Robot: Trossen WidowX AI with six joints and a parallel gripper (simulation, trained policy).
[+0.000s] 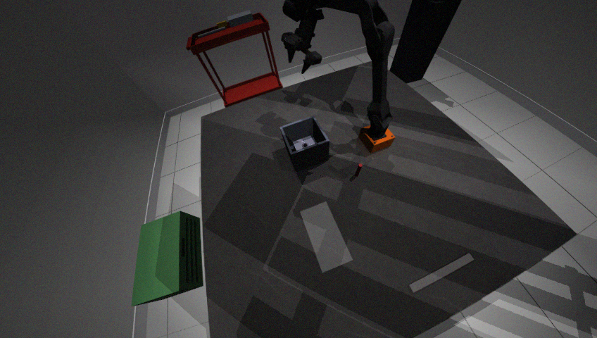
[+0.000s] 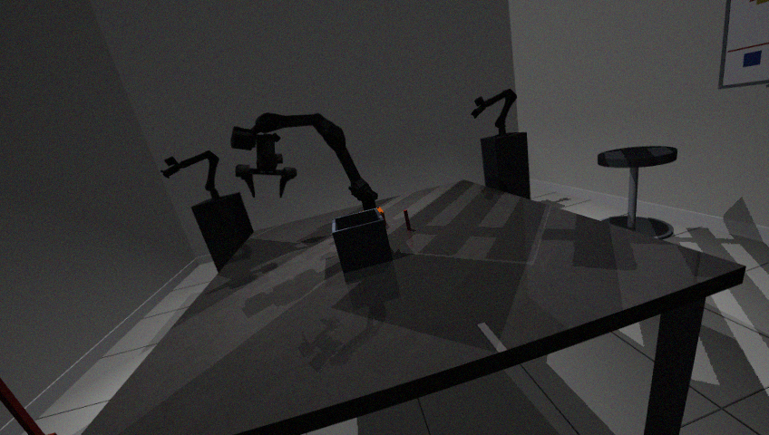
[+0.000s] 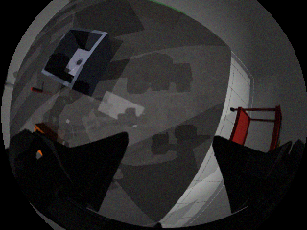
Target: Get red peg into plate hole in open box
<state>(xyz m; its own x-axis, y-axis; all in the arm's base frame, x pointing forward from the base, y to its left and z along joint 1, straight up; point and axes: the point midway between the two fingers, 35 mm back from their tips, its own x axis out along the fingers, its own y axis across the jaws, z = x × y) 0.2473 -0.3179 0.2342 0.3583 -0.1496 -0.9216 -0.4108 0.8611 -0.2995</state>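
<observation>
The red peg is 460 mm to the left of my gripper tip, 220 mm below it and 110 mm behind it. From my gripper tip the other things lie so: plate: 270 mm to the left, 220 mm below, 60 mm ahead.
</observation>
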